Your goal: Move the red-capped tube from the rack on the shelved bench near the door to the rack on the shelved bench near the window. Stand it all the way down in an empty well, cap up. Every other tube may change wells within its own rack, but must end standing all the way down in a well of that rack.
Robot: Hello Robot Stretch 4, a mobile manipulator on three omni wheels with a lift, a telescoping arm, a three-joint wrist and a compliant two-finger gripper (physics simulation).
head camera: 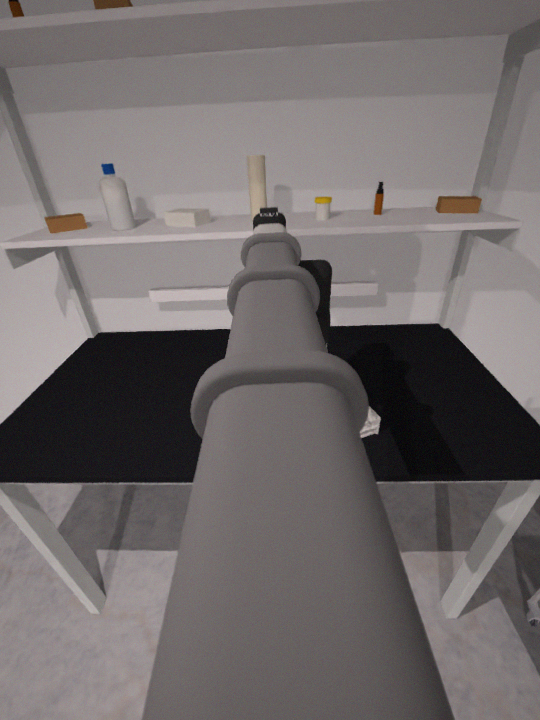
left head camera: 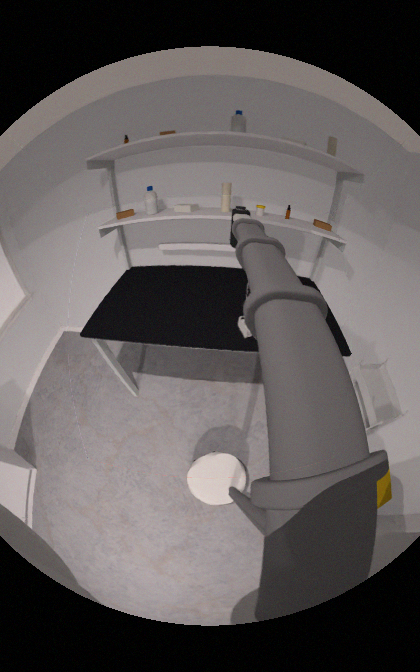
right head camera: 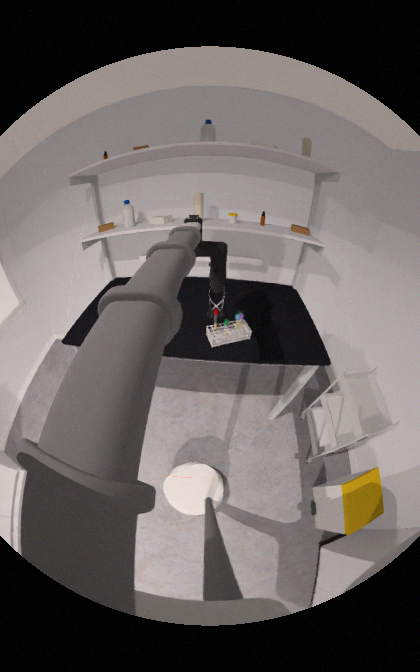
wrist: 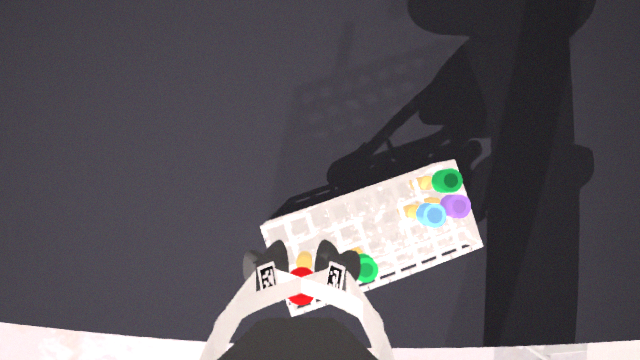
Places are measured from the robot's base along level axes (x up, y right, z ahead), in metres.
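Pixels of known places: gripper, between the fingertips: (right head camera: 215, 317) (wrist: 302, 259); robot's base, origin of its link: (left head camera: 215, 476) (right head camera: 194, 487).
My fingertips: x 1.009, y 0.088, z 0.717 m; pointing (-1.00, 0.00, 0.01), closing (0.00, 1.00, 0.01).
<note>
For each thing: its middle in the pictures, then the offset to it from my fingertips. "pt": a spot on its surface instead. Level surfaces: height alone.
- red-capped tube, a spot on its surface: (wrist: 301, 300) (right head camera: 215, 311) pt dx +0.047, dy +0.000, dz -0.015 m
- white rack, middle of its body: (wrist: 369, 233) (head camera: 336, 425) (right head camera: 228, 332) (left head camera: 259, 323) dx -0.095, dy +0.068, dz +0.007 m
- purple-capped tube, middle of its body: (wrist: 435, 204) dx -0.060, dy +0.124, dz +0.039 m
- blue-capped tube, middle of its body: (wrist: 414, 211) dx -0.060, dy +0.104, dz +0.032 m
- black-topped bench, height of its surface: dx -0.123 m
- shelf, height of its surface: dx +0.334 m
- yellow-faced box, middle of its body: (right head camera: 344, 501) dx -0.812, dy +1.053, dz -1.012 m
My gripper (right head camera: 216, 314) (wrist: 302, 259) is shut on the red-capped tube (right head camera: 216, 311) (wrist: 301, 300), its fingertips at either side below the red cap. The tube is upright, cap up, at the left end of the white rack (head camera: 370, 423) (left head camera: 244, 327) (right head camera: 230, 341) (wrist: 473, 236), its cap higher than the nearest green cap. Whether its lower end is inside a well is hidden. A green-capped tube (wrist: 367, 268) is just right of the fingers. Another green-capped tube (wrist: 447, 180), a purple-capped tube (wrist: 459, 205) and a blue-capped tube (wrist: 431, 215) stand at the right end.
The rack stands on a black-topped bench (head camera: 116, 407) (right head camera: 300, 340), right of my arm (head camera: 279, 494). Bottles and boxes stand on a shelf (head camera: 395, 225) above. A round white stool (right head camera: 187, 495) stands in front; a clear-sided cart and a yellow-faced box (right head camera: 362, 502) are at right.
</note>
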